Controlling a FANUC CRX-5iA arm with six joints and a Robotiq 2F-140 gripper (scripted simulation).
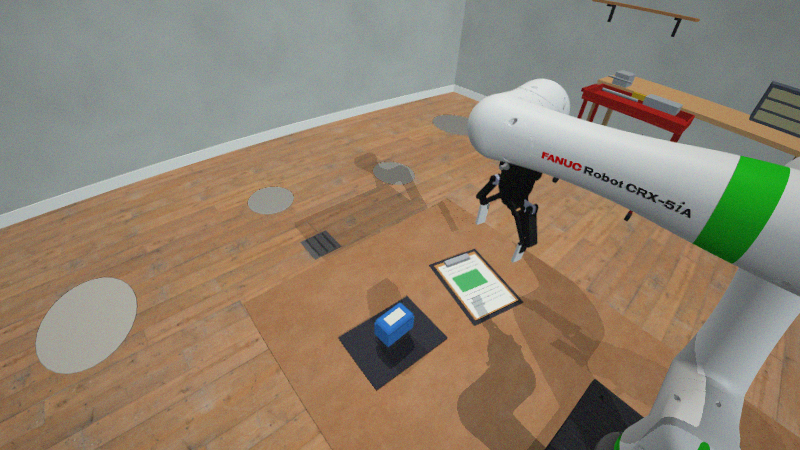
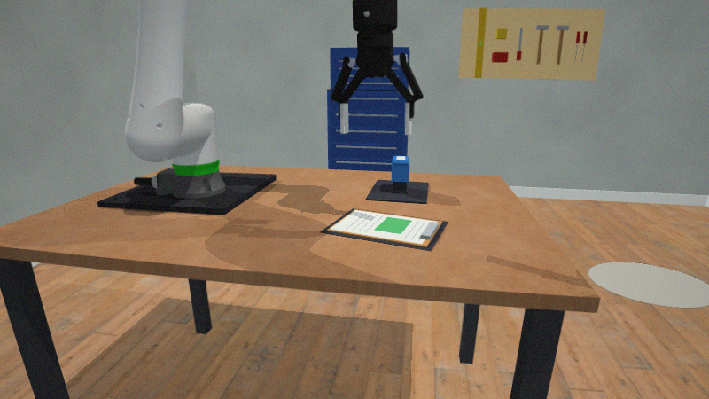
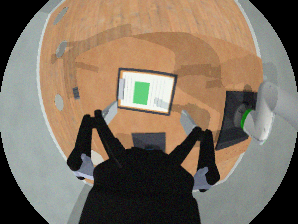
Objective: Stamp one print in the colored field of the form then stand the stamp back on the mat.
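My gripper is now 30 cm to the right of the blue stamp, 17 cm above it and 7 cm short of it. Also, from my hand: black stamp base (30 cm to the left, 20 cm below, 7 cm ahead); form (22 cm below, 4 cm ahead, 2 cm to the right); mat (30 cm to the left, 22 cm below, 7 cm ahead).
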